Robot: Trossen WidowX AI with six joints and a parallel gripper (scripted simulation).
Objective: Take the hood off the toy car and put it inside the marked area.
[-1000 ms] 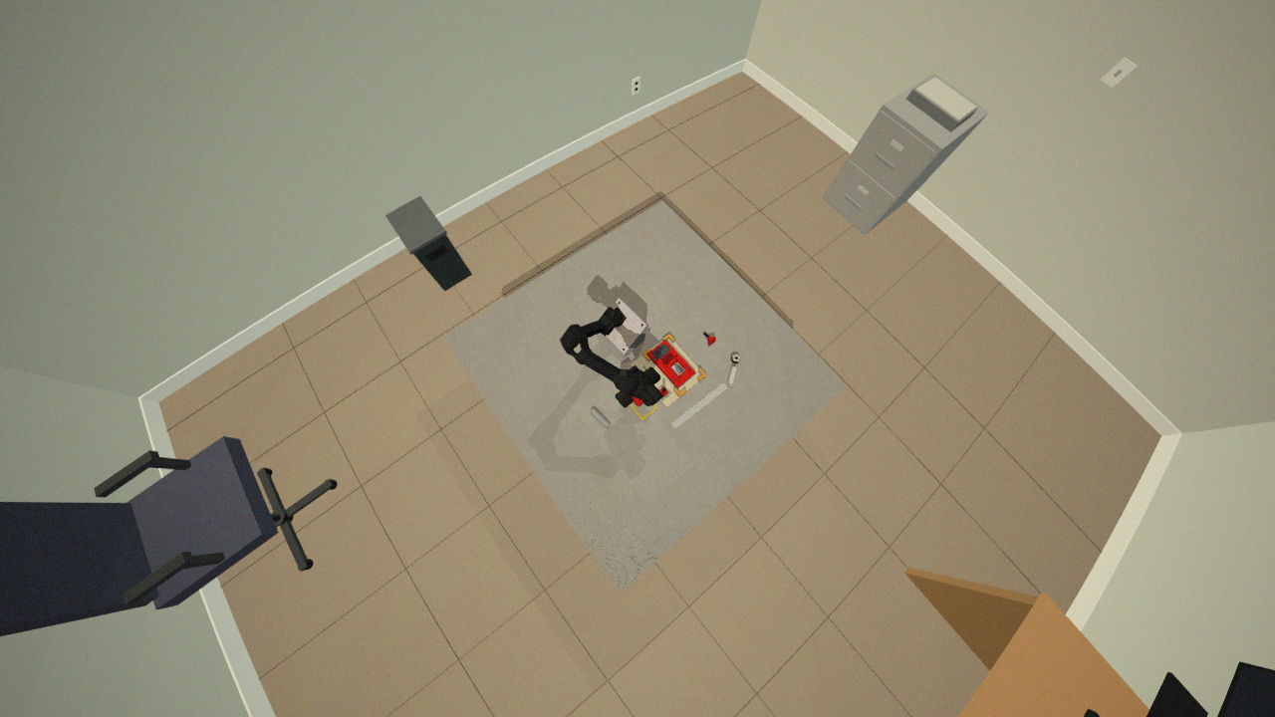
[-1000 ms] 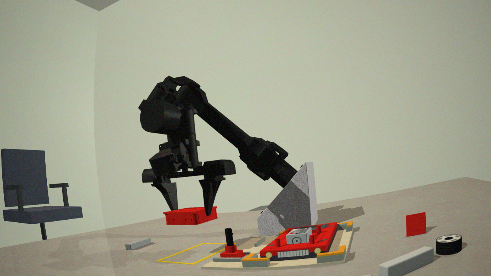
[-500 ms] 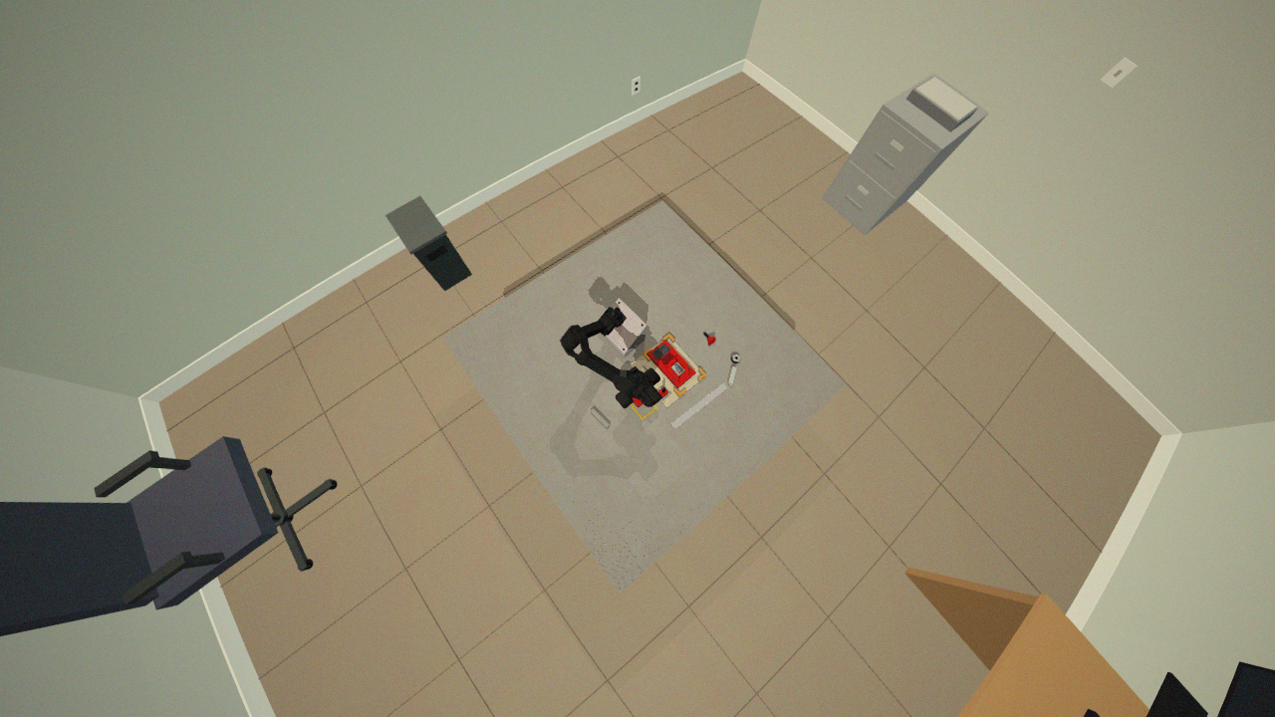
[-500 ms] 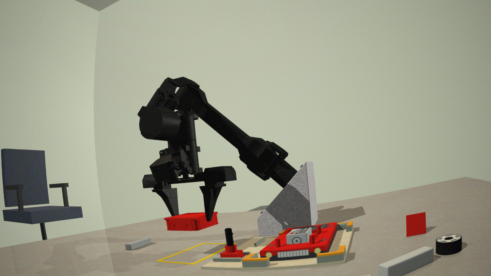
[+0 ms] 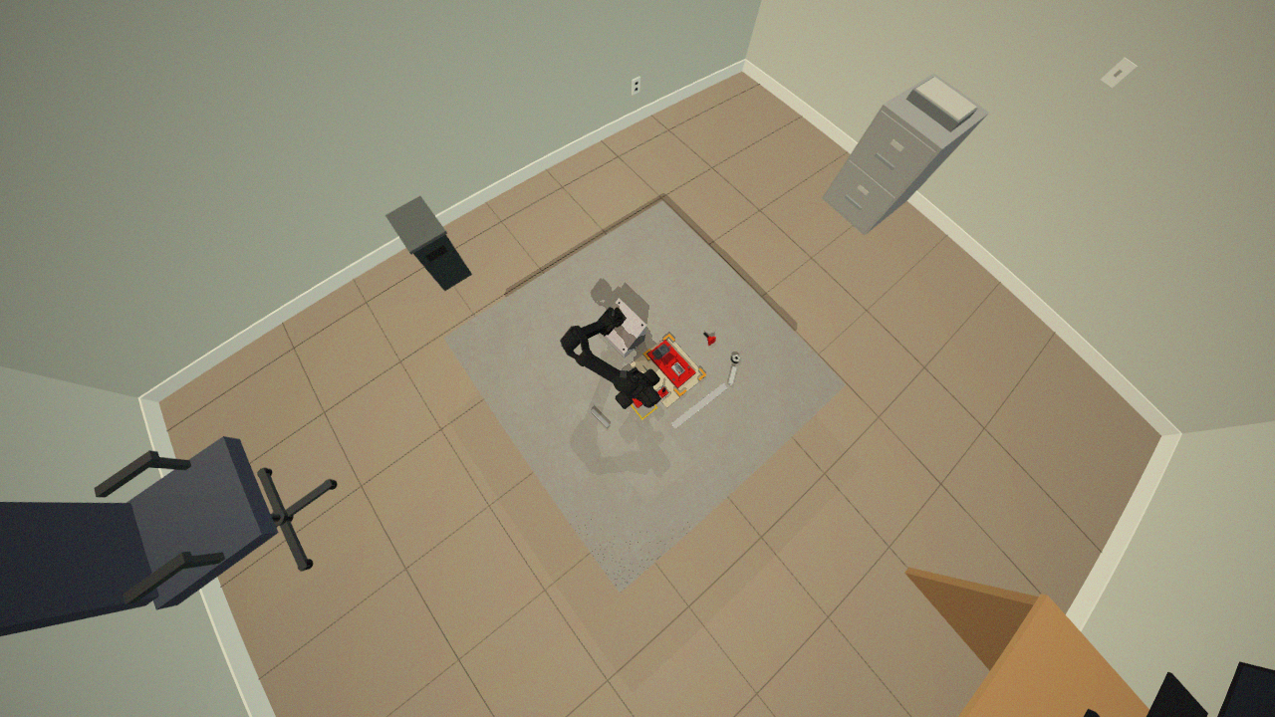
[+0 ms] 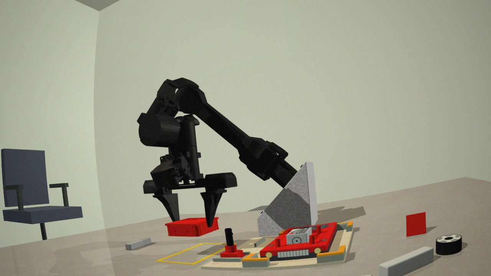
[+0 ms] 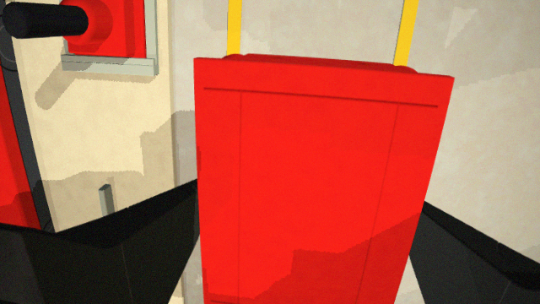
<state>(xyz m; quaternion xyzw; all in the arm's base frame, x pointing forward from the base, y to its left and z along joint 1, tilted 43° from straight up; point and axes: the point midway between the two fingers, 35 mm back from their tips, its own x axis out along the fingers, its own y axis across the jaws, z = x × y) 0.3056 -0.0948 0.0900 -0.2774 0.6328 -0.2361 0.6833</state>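
My gripper tip is 5 cm short of the black post, 10 cm to the right of it and 2 cm above it. Round my gripper tip: grey engine block 2 cm ahead, 22 cm to the left, 3 cm below; grey bar 18 cm ahead, 39 cm to the left, 5 cm below; red hood right at my gripper tip.
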